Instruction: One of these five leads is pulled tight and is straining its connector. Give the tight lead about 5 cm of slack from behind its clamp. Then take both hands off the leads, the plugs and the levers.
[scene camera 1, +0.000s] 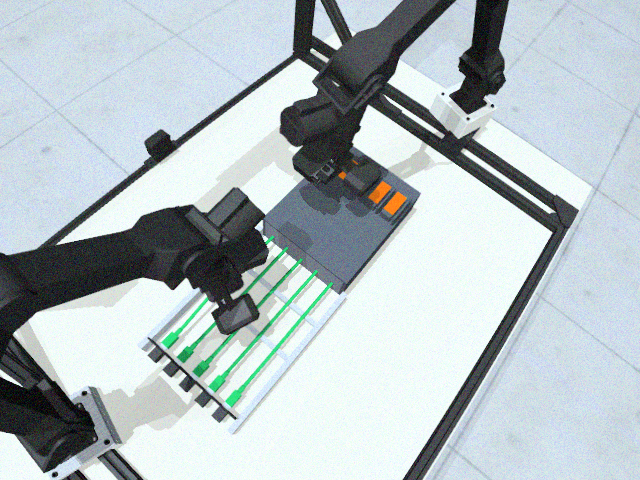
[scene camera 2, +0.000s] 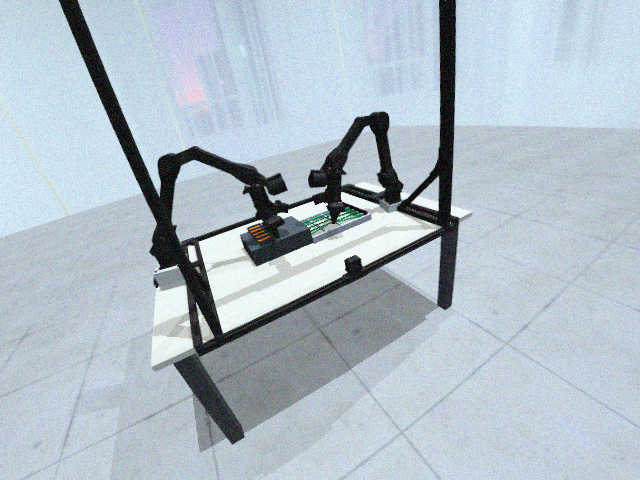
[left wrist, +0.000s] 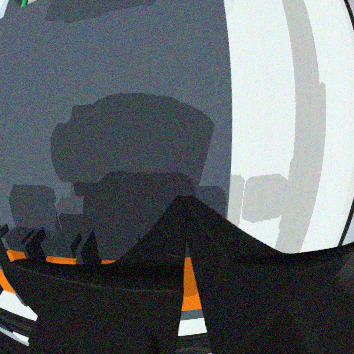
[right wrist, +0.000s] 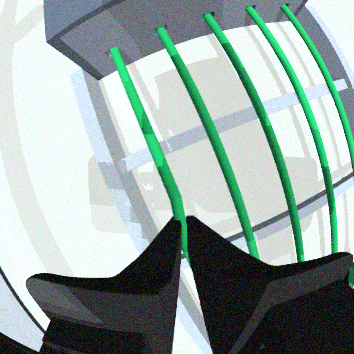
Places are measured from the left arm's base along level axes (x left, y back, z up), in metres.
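Pixels of known places: left gripper, fingertip midpoint: (scene camera 2: 277, 237) (left wrist: 183, 203); right gripper, fingertip midpoint: (scene camera 1: 227, 280) (scene camera 2: 333, 223) (right wrist: 182, 222); left arm's base, link origin: (scene camera 1: 467, 100) (scene camera 2: 170, 263); right arm's base, link origin: (scene camera 1: 70, 432) (scene camera 2: 393, 200).
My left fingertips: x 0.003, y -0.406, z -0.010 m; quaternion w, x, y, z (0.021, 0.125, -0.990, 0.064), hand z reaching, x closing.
Note:
For each thing: its middle in the pictures, then the offset to it from my left fingertips. "pt": a spot on its surface instead. Level surfaces: height alone.
- dark clamp box, body centre: (left wrist: 70, 180) (scene camera 1: 343, 210) (scene camera 2: 274, 236) dy +0.011, dx +0.069, dz -0.022 m
- orange lever, surface spot: (left wrist: 190, 280) pt dy +0.039, dx -0.013, dz +0.015 m
- black rail, surface spot: (scene camera 1: 191, 376) pt dy -0.363, dx +0.179, dz -0.038 m
- white table, surface height: dz -0.067 m
Five green leads run from the dark clamp box (scene camera 1: 330, 227) (scene camera 2: 289, 240) (left wrist: 125, 55) to green plugs (scene camera 1: 200, 367) at the lower-left rail in scene camera 1. My right gripper (scene camera 1: 223, 299) (scene camera 2: 334, 220) (right wrist: 182, 222) is shut on the outermost lead (scene camera 1: 191, 316) (right wrist: 131, 92), leftmost in the right wrist view, which bends slightly between box and fingertips. My left gripper (scene camera 1: 341, 171) (scene camera 2: 273, 233) (left wrist: 183, 203) is shut, low over the box beside the orange levers (scene camera 1: 379, 192) (scene camera 2: 256, 233); an orange lever (left wrist: 190, 280) shows between its fingers. Contact there is hidden.
A pale frame (scene camera 1: 305, 338) (scene camera 2: 341, 230) (right wrist: 235, 121) with crossbars lies under the leads. A black rail (scene camera 1: 191, 376) with dark blocks stands at the plug end. Dark beams (scene camera 1: 480, 356) border the white table (scene camera 1: 439, 289).

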